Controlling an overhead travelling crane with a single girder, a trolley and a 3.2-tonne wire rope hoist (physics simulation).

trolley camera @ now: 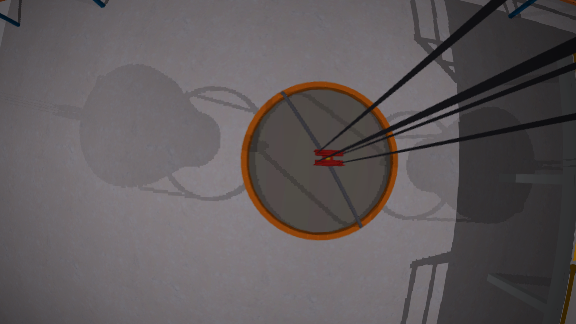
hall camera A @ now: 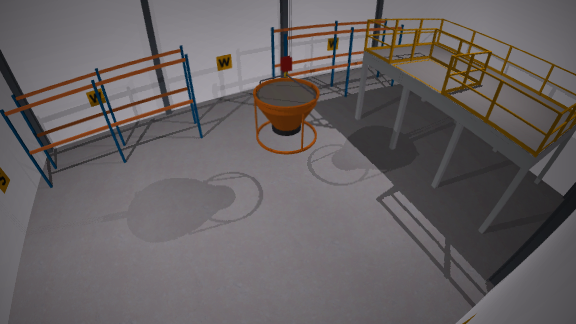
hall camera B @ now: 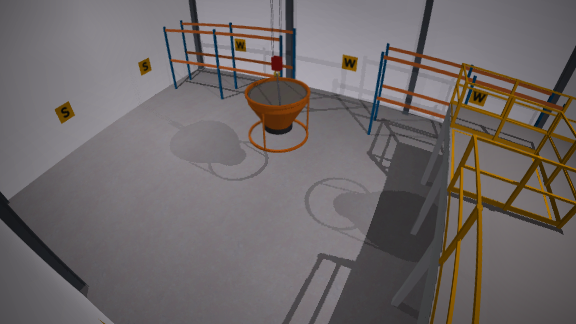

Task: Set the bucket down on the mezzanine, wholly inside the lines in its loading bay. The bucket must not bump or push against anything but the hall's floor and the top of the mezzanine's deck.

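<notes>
The orange bucket (hall camera A: 286, 118) (hall camera B: 277, 118) (trolley camera: 295, 200), with a round foot ring and grey inside, hangs upright over the floor, left of the mezzanine in both hall views. Its shadows lie apart from the foot ring. My hook (hall camera A: 286, 74) (hall camera B: 277, 74) (trolley camera: 328, 158), under the red block, holds the bucket's bail above its middle. The mezzanine (hall camera A: 435, 99) (hall camera B: 525, 272) is a grey deck on legs with yellow railings. The loading bay's yellow lines (hall camera A: 441, 62) (hall camera B: 464, 132) show partly behind railings. Whether the foot ring is above deck height, I cannot tell.
One blue and orange rack (hall camera A: 145, 102) (hall camera B: 225, 60) stands by the wall. Another rack (hall camera A: 346, 62) (hall camera B: 420, 85) stands partly behind the mezzanine. A yellow guard frame (hall camera A: 451, 71) (hall camera B: 522, 186) stands on the deck beside the bay.
</notes>
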